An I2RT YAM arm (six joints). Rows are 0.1 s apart.
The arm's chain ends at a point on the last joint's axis. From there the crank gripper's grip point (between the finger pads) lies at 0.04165 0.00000 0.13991 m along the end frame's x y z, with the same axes.
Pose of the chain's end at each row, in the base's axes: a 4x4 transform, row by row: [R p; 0 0 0 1], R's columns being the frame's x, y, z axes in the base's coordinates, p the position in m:
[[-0.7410 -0.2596 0.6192 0.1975], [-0.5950 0.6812 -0.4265 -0.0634], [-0.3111 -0.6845 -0.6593 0.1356], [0 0 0 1]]
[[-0.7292 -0.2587 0.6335 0.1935], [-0.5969 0.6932 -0.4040 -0.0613], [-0.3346 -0.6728 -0.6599 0.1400], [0 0 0 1]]
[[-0.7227 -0.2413 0.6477 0.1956], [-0.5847 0.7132 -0.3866 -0.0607], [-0.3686 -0.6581 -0.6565 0.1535], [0 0 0 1]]
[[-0.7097 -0.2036 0.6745 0.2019], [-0.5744 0.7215 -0.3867 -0.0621], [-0.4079 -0.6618 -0.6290 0.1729], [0 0 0 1]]
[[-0.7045 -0.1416 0.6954 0.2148], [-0.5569 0.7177 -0.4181 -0.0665], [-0.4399 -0.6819 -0.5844 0.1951], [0 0 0 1]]
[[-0.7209 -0.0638 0.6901 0.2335], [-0.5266 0.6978 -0.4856 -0.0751], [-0.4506 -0.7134 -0.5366 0.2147], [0 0 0 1]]
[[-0.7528 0.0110 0.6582 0.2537], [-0.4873 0.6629 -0.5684 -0.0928], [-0.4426 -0.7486 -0.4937 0.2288], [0 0 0 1]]
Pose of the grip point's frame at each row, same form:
[[-0.7410 -0.2596 0.6192 0.2533], [-0.5950 0.6812 -0.4265 -0.1479], [-0.3111 -0.6845 -0.6593 0.0304], [0 0 0 1]]
[[-0.7292 -0.2587 0.6335 0.2518], [-0.5969 0.6932 -0.4040 -0.1427], [-0.3346 -0.6728 -0.6599 0.0337], [0 0 0 1]]
[[-0.7227 -0.2413 0.6477 0.2561], [-0.5847 0.7132 -0.3866 -0.1391], [-0.3686 -0.6581 -0.6565 0.0463], [0 0 0 1]]
[[-0.7097 -0.2036 0.6745 0.2667], [-0.5744 0.7215 -0.3867 -0.1401], [-0.4079 -0.6618 -0.6290 0.0679], [0 0 0 1]]
[[-0.7045 -0.1416 0.6954 0.2828], [-0.5569 0.7177 -0.4181 -0.1482], [-0.4399 -0.6819 -0.5844 0.0950], [0 0 0 1]]
[[-0.7209 -0.0638 0.6901 0.3000], [-0.5266 0.6978 -0.4856 -0.1650], [-0.4506 -0.7134 -0.5366 0.1209], [0 0 0 1]]
[[-0.7528 0.0110 0.6582 0.3144], [-0.4873 0.6629 -0.5684 -0.1926], [-0.4426 -0.7486 -0.4937 0.1413], [0 0 0 1]]

